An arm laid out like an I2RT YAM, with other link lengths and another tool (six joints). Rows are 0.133 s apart.
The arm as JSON. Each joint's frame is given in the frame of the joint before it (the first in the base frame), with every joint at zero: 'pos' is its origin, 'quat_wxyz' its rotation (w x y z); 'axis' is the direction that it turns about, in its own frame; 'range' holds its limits. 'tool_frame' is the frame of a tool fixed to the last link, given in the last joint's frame.
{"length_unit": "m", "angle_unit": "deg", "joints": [
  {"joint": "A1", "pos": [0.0, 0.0, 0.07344], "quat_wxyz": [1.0, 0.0, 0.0, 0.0], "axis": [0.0, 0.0, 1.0], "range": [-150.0, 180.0]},
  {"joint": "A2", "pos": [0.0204, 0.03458, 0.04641], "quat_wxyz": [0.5, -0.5, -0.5, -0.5], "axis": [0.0, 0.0, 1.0], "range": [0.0, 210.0]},
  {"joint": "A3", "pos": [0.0, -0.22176, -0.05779], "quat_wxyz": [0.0, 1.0, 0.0, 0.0], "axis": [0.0, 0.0, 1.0], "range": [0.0, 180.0]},
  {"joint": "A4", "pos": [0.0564, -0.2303, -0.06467], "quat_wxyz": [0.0, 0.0, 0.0, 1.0], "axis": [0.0, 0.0, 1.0], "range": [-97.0, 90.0]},
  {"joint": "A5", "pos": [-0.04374, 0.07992, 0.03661], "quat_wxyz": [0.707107, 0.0, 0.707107, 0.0], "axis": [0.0, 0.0, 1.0], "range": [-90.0, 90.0]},
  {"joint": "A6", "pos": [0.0, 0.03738, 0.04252], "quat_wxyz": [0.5, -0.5, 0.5, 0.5], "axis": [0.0, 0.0, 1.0], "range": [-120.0, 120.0]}
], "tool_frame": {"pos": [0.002, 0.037, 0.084], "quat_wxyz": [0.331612, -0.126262, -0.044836, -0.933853]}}
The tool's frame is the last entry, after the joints.
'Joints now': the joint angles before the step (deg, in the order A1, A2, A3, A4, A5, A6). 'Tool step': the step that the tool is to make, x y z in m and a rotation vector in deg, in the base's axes. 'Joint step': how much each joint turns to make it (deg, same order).
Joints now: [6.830 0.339 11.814 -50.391 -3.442 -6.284]
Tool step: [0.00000 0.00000 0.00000 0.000 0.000 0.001]
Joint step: [-0.001 0.000 0.000 0.000 -0.002 -0.001]
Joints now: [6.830 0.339 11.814 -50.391 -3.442 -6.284]
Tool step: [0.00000 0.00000 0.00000 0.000 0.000 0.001]
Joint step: [-0.001 0.000 0.000 0.000 -0.002 -0.001]
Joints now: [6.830 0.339 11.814 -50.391 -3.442 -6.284]
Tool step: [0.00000 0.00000 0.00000 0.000 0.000 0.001]
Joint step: [-0.001 0.000 0.000 0.000 -0.002 -0.001]
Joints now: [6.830 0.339 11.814 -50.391 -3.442 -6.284]
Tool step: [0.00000 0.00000 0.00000 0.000 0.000 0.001]
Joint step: [-0.001 0.000 0.000 0.000 -0.002 -0.001]
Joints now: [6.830 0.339 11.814 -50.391 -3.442 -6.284]
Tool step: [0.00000 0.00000 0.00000 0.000 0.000 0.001]
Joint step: [-0.001 0.000 0.000 0.000 -0.002 -0.001]
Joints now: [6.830 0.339 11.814 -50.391 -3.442 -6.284]
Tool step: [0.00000 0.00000 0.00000 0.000 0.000 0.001]
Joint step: [-0.001 0.000 0.000 0.000 -0.002 -0.001]
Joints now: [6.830 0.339 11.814 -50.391 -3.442 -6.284]
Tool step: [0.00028 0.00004 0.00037 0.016 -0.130 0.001]
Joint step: [0.003 0.002 -0.001 0.133 0.001 0.002]
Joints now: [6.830 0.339 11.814 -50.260 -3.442 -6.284]
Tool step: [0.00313 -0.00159 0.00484 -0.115 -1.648 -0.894]
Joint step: [0.004 0.000 0.000 1.638 0.899 0.308]
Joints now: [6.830 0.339 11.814 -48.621 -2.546 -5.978]
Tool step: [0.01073 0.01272 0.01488 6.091 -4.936 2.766]
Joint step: [-0.001 0.000 0.021 5.881 -5.357 2.972]
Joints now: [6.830 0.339 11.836 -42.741 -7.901 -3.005]
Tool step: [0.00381 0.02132 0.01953 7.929 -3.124 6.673]
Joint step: [0.003 0.677 1.835 3.651 -9.462 3.432]
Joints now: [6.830 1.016 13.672 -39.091 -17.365 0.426]
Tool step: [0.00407 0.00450 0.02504 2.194 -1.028 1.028]
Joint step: [-0.002 5.706 5.201 2.252 -1.817 1.485]
